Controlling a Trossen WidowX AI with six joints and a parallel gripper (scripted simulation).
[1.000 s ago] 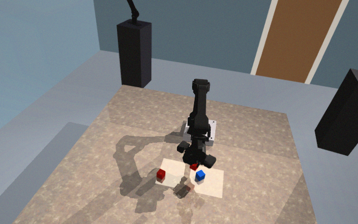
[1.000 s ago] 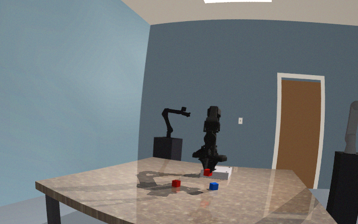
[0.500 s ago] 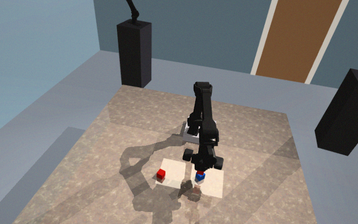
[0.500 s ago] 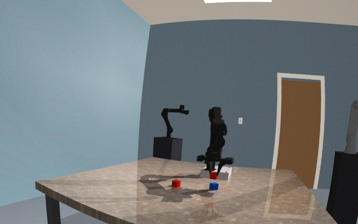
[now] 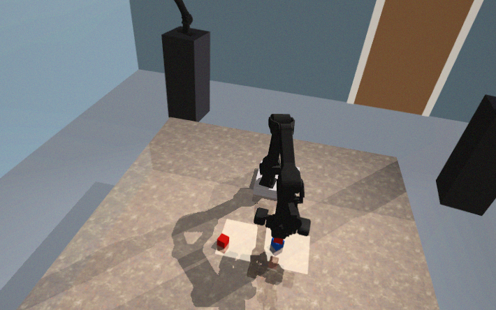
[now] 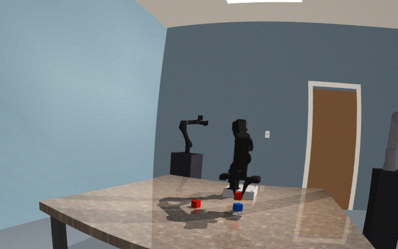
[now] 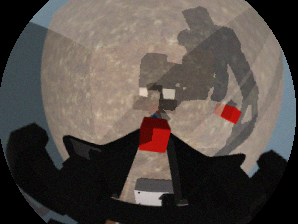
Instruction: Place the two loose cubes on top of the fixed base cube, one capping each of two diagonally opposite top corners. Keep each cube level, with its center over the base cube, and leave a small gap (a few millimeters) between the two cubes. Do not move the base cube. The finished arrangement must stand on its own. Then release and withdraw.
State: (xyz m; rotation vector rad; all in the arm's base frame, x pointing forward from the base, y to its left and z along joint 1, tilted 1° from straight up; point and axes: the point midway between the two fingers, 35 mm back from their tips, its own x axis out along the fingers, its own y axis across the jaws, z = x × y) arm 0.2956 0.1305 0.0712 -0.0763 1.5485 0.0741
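The blue cube lies 6 cm below my gripper tip and 2 cm behind it.
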